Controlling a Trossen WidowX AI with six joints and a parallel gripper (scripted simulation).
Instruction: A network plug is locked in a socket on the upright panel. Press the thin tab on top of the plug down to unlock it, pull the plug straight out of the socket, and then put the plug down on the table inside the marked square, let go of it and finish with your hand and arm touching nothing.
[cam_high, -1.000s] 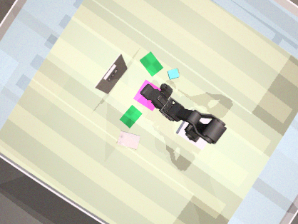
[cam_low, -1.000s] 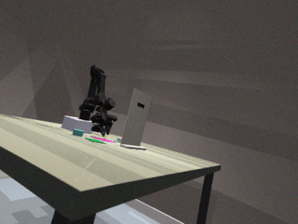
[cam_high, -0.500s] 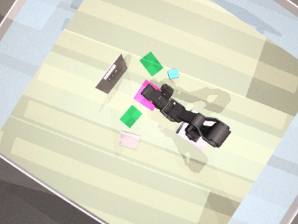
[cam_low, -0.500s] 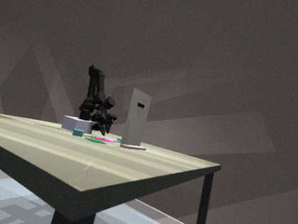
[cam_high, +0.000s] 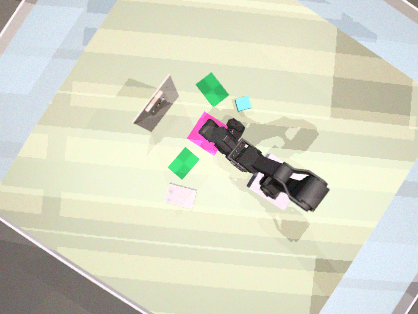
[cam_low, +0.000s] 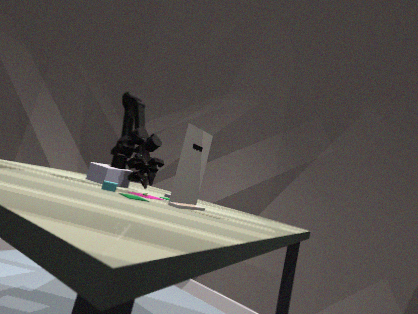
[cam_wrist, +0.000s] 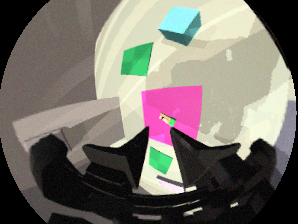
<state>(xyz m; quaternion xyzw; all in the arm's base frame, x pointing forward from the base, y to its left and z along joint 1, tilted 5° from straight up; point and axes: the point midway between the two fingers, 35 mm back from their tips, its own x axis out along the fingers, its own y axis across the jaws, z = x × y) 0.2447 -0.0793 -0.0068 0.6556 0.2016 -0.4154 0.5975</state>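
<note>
Now: the network plug 30 mm below my gripper tip and 10 mm to the right of it. From my gripper tip the other things lie so: pale panel 190 mm ahead, 110 mm above, 10 mm to the right; then magenta patch 40 mm below, 10 mm ahead.
</note>
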